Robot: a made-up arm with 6 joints.
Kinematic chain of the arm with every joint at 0, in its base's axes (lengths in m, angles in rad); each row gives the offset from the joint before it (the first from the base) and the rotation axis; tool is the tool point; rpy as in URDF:
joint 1: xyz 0 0 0.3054 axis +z
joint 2: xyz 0 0 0 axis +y
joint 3: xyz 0.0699 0 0.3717 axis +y
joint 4: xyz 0.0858 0 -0.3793 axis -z
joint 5: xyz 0 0 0 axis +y
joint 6: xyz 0.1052 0 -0.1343 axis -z
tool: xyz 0 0 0 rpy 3.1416 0 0
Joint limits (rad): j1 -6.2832..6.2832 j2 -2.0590..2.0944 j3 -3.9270..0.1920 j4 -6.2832..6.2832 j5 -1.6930..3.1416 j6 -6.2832..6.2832
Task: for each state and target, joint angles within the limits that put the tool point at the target. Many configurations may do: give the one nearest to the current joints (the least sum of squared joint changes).
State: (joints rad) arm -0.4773 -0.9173 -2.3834 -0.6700 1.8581 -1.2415
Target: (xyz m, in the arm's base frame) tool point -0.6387 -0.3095 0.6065
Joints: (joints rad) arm 0.2705 -1.5653 -2.6005 -0.8519 2.1234 -1.2415
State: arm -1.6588 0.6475 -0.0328 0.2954 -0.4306 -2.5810
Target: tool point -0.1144 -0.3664 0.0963
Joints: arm -1.7483 0.5486 -0.3221 0.3124 -0.4875 -2.5810
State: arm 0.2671 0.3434 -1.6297 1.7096 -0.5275 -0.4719
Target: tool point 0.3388 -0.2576 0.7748
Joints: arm -0.2481 -0.1664 -1.5085 1.7779 -0.8335 -0.4719
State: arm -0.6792 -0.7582 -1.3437 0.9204 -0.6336 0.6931
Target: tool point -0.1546 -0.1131 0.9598
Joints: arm -0.3218 -0.9988 -1.3867 1.1731 -0.7886 0.6931
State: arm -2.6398 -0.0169 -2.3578 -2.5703 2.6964 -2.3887
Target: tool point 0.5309 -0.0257 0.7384
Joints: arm -3.2833 -0.7920 -2.8958 -2.7466 2.9510 -2.3887
